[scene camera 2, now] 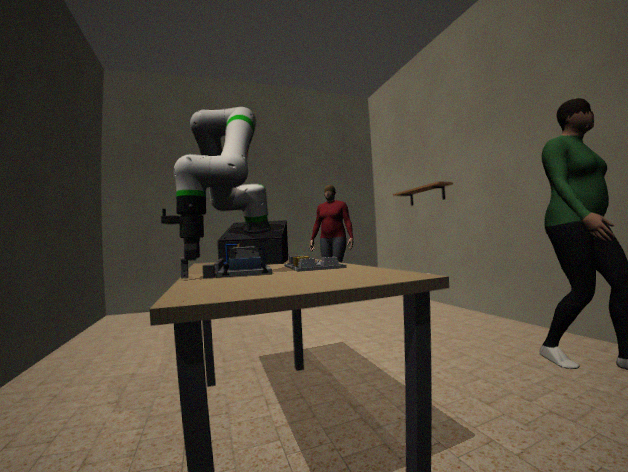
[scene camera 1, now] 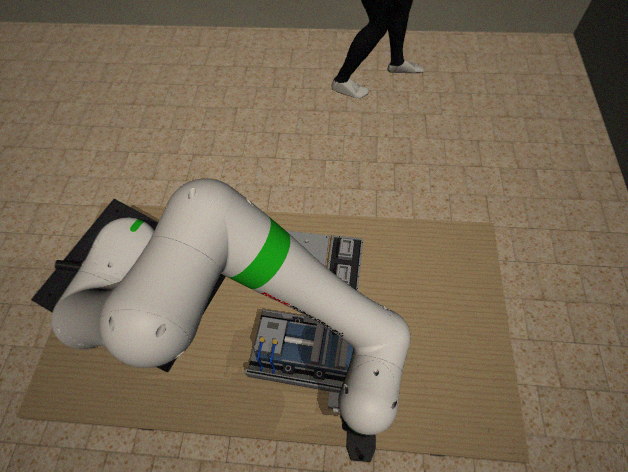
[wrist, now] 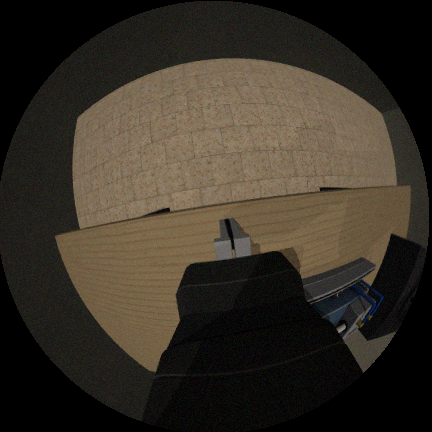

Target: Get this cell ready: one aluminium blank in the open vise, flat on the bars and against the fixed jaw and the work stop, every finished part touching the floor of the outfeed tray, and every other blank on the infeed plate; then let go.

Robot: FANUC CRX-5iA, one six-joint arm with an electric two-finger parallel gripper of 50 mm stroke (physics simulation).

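Where they show: gripper, fingertip midpoint: (scene camera 2: 184, 278) (wrist: 227, 227); arm's base at its link origin: (scene camera 2: 257, 229).
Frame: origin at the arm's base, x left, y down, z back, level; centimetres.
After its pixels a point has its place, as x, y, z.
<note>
My gripper (scene camera 2: 184, 276) {-37.0, 17.5, -57.6} (wrist: 227, 227) {-37.0, 17.5, -57.6} is shut, its two fingers together with no part visible between them. It points down low over the table top, beyond the vise's rail side; in scene camera 1 the arm hides the fingers. The vise (scene camera 1: 273, 334) {-13.8, 8.7, -36.1} (scene camera 2: 244, 263) {-17.5, 14.1, -57.6} (wrist: 345, 300) {-20.0, 12.9, -39.0} has blue surfaces between its jaws; the arm covers its right end, and I cannot see a blank in it. Two grey parts with recessed tops, one part (scene camera 1: 346, 248) {15.6, 15.5, -56.1} and another part (scene camera 1: 343, 273) {7.1, 15.5, -55.1}, sit in the dark tray (scene camera 1: 358, 253) {15.0, 17.6, -59.9}. A grey plate (scene camera 1: 315, 244) {18.1, 17.5, -46.3} beside it is mostly hidden by the arm.
A small grey block (scene camera 1: 333, 401) {-29.4, 13.9, -52.0} (scene camera 2: 208, 271) {-29.5, 16.0, -56.7} stands by the vise's rail. Grey and yellowish pieces (scene camera 2: 304, 261) {5.1, 15.0, -56.4} stand beyond the vise. The table (scene camera 1: 446, 304) {-1.4, 18.3, -85.3} (scene camera 2: 314, 289) {-8.9, 18.3, -98.1} (wrist: 130, 280) {-30.8, 18.3, -74.6} has an edge close to the gripper. Two people are around the cell.
</note>
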